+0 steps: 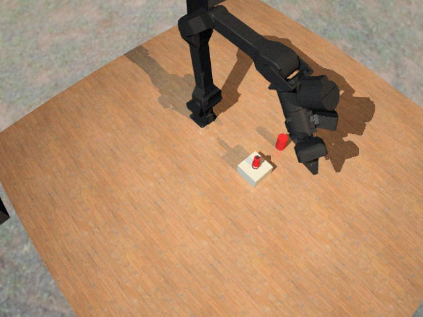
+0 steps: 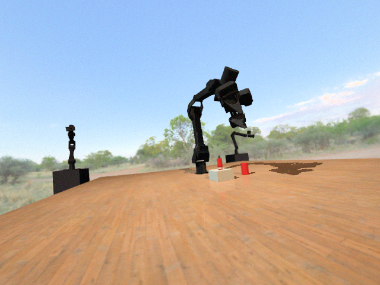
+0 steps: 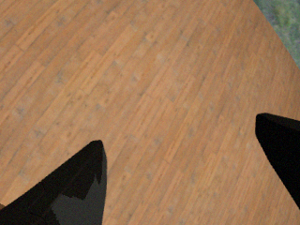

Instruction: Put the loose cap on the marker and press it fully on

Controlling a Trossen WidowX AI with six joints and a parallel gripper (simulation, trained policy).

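Now: gripper tip 15 cm past the red cap, 10 cm to the right of it and 17 cm above it. Also, from my gripper tip: pale holder block 14 cm behind, 2 cm to the right, 18 cm below.
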